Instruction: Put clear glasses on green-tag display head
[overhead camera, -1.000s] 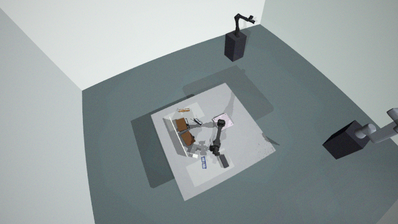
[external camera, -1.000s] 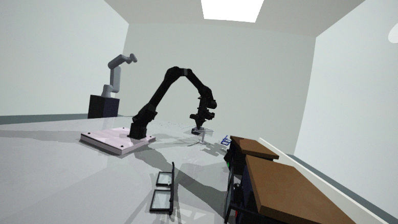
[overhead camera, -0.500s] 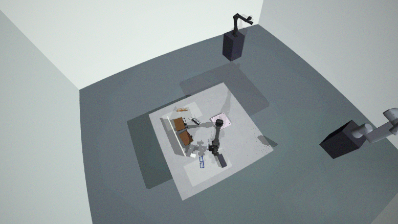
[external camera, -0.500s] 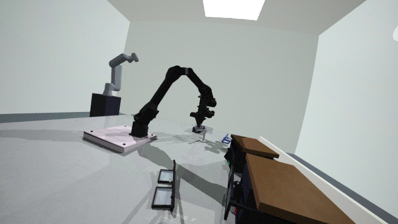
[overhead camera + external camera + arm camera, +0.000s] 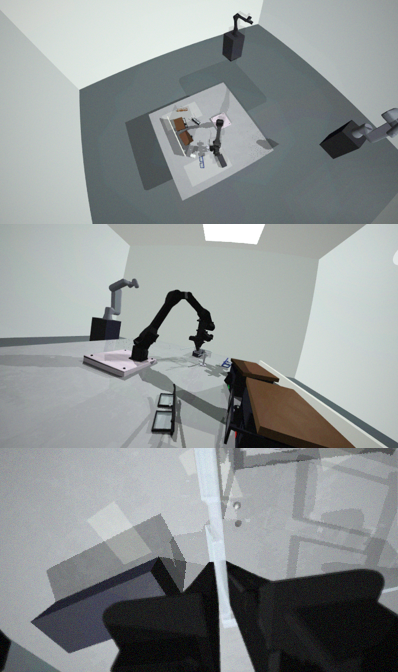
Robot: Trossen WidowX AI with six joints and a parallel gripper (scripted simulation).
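My gripper tip is now 110 mm to the left of the thin stand, 50 mm short of it and 30 mm above it. Round my gripper tip: white rail 460 mm to the right, 330 mm ahead; then dark case 140 mm to the left, 40 mm below, 10 mm ahead; then white block 270 mm ahead, 110 mm to the right, 30 mm below.
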